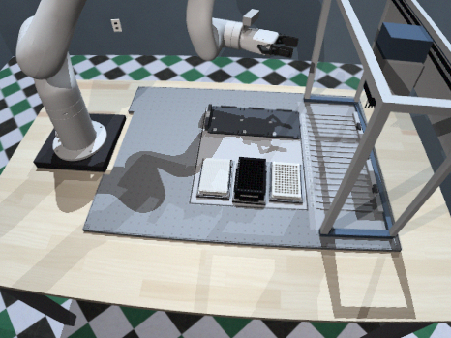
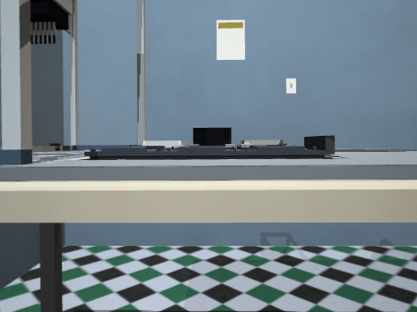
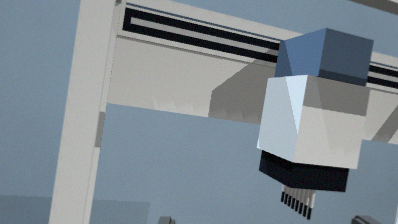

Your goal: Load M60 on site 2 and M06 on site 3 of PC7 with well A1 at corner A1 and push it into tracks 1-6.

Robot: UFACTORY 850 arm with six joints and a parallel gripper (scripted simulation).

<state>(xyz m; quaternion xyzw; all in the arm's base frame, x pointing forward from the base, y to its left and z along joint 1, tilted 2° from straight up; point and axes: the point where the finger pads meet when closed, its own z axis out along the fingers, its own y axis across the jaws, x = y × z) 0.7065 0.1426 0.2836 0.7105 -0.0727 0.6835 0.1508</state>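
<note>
My gripper is now 310 mm to the left of the plate, 260 mm above it and 10 mm past it. The rest, counted from my hand: pipetting head (230 mm ahead, 200 mm to the right, 60 mm above); then carrier PC7 (270 mm below, 100 mm behind, 50 mm to the right); then nest S3 (310 mm to the right, 280 mm below, 10 mm behind).
</note>
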